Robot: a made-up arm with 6 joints. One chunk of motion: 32 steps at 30 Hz.
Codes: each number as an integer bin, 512 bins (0 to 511) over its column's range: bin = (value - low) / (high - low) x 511, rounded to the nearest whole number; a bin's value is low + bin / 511 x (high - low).
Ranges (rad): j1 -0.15..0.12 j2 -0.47..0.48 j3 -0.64..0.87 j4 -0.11..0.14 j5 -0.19..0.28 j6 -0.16..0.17
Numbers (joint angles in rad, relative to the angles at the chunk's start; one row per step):
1: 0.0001 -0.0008 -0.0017 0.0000 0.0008 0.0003
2: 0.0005 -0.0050 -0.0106 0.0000 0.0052 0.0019
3: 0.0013 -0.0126 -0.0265 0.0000 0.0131 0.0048
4: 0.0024 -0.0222 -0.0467 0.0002 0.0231 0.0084
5: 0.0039 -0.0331 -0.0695 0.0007 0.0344 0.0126
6: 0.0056 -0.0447 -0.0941 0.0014 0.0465 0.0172
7: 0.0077 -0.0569 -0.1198 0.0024 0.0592 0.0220
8: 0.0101 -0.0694 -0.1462 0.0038 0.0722 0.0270
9: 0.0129 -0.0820 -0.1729 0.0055 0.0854 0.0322
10: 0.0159 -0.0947 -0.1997 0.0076 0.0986 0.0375
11: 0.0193 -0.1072 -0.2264 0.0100 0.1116 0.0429
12: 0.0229 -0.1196 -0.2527 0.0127 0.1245 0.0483
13: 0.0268 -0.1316 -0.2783 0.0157 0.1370 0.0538
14: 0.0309 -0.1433 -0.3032 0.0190 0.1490 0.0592
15: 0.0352 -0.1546 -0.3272 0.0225 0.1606 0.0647
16: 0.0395 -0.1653 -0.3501 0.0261 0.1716 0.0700
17: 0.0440 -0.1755 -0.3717 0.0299 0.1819 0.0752
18: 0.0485 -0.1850 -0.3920 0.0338 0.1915 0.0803
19: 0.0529 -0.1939 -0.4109 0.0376 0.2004 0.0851
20: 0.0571 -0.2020 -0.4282 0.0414 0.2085 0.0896
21: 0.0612 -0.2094 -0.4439 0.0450 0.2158 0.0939
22: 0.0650 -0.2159 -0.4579 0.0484 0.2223 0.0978
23: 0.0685 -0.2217 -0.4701 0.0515 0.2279 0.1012
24: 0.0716 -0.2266 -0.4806 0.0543 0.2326 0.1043
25: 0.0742 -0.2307 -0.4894 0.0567 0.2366 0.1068
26: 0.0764 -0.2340 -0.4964 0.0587 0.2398 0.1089
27: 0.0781 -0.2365 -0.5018 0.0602 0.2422 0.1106
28: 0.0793 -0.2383 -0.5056 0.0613 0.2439 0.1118
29: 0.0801 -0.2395 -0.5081 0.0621 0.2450 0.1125
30: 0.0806 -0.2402 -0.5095 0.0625 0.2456 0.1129
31: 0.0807 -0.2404 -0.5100 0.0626 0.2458 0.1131
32: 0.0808 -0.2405 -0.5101 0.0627 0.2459 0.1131
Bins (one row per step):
1: 284 252 216 225 207 248
2: 285 250 213 225 212 251
3: 286 246 208 225 221 255
4: 288 241 201 225 232 261
5: 291 235 193 226 244 267
6: 294 229 185 228 257 274
7: 298 222 176 230 271 282
8: 303 215 167 233 285 290
9: 308 209 158 236 299 298
10: 314 202 149 240 314 306
11: 320 195 140 245 328 314
12: 327 188 131 251 342 323
13: 335 182 122 257 356 331
14: 342 176 114 264 369 339
15: 351 170 106 271 381 348
16: 359 164 98 278 393 356
17: 367 158 91 286 404 364
18: 376 153 84 294 415 372
19: 384 149 78 302 424 380
20: 392 144 72 309 433 387
21: 400 140 66 317 441 393
22: 407 137 62 324 448 399
23: 414 134 57 330 454 404
24: 419 131 54 336 459 409
25: 424 129 51 341 464 413
26: 428 127 49 345 467 416
27: 432 126 47 348 470 419
28: 434 125 45 350 472 421
29: 435 124 45 352 473 422
30: 436 124 44 353 474 423
31: 437 124 44 353 474 423
32: 437 123 44 353 474 423

